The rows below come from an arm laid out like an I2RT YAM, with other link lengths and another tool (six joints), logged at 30 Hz.
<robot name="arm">
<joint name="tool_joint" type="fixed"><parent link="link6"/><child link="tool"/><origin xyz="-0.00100 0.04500 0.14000" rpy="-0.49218 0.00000 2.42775"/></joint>
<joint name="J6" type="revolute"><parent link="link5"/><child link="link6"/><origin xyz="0.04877 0.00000 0.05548" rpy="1.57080 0.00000 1.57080"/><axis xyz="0 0 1"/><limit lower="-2.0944" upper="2.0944"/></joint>
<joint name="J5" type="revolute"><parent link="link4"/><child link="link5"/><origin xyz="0.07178 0.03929 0.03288" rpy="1.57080 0.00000 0.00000"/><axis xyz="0 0 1"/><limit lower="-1.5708" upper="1.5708"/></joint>
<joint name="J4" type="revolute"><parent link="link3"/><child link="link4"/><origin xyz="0.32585 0.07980 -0.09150" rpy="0.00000 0.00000 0.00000"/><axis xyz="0 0 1"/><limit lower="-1.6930" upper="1.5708"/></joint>
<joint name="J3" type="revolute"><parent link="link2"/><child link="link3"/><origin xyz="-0.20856 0.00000 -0.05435" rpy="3.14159 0.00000 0.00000"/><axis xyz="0 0 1"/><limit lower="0.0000" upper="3.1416"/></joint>
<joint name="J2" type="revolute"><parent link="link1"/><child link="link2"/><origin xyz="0.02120 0.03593 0.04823" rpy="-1.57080 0.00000 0.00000"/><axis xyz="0 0 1"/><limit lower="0.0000" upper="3.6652"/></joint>
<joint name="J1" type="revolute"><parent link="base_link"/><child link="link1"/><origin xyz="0.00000 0.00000 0.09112" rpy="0.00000 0.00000 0.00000"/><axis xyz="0 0 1"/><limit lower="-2.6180" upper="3.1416"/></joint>
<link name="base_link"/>
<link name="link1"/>
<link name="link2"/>
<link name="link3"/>
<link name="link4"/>
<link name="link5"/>
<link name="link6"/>
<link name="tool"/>
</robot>
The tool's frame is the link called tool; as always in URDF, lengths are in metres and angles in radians.
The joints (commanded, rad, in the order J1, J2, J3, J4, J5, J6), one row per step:
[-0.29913, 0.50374, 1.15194, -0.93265, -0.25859, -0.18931]
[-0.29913, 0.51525, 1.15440, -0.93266, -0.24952, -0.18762]
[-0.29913, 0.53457, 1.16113, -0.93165, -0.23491, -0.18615]
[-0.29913, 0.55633, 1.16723, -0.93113, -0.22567, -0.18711]
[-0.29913, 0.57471, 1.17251, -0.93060, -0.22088, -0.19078]
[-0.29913, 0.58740, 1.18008, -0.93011, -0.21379, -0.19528]
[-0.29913, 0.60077, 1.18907, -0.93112, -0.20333, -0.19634]
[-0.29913, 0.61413, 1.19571, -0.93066, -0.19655, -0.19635]
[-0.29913, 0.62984, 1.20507, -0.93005, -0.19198, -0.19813]
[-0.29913, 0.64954, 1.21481, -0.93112, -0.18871, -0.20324]
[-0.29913, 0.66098, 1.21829, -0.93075, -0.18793, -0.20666]
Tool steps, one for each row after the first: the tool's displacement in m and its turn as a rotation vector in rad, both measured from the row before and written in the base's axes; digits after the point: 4 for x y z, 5 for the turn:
[0.0021, -0.0023, -0.0020, 0.00182, 0.00936, -0.00916]
[0.0033, -0.0038, -0.0020, 0.00070, 0.01227, -0.01438]
[0.0039, -0.0030, -0.0031, 0.00083, 0.01536, -0.00850]
[0.0033, -0.0021, -0.0025, -0.00124, 0.01269, -0.00339]
[0.0018, -0.0021, 0.0000, -0.00512, 0.00541, -0.00525]
[0.0015, -0.0026, 0.0000, -0.00275, 0.00626, -0.00951]
[0.0020, -0.0020, -0.0007, -0.00036, 0.00666, -0.00638]
[0.0024, -0.0017, -0.0001, -0.00148, 0.00610, -0.00369]
[0.0030, -0.0018, -0.0015, -0.00262, 0.01134, -0.00129]
[0.0021, -0.0010, -0.0016, -0.00121, 0.00765, 0.00049]

